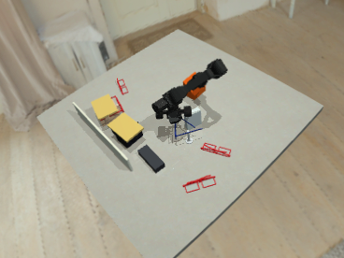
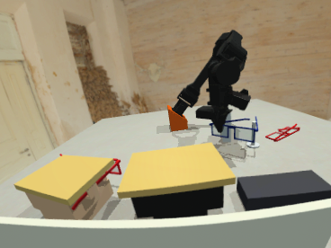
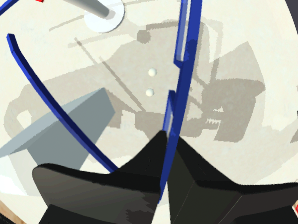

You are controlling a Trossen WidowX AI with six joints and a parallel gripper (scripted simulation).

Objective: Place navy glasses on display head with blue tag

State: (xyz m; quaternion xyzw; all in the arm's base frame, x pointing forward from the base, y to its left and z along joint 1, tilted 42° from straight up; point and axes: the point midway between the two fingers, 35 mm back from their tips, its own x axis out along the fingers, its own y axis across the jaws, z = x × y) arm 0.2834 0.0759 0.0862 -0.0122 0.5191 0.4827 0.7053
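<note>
Right now the small white post is 1 cm ahead of my gripper tip, 11 cm to the left of it and 4 cm below it. From my gripper tip the other things lie so: dark case 23 cm ahead, 4 cm to the left, 4 cm below; display head 17 cm ahead, 38 cm to the right, 1 cm below; white block 8 cm behind, 5 cm to the left, 1 cm below.
</note>
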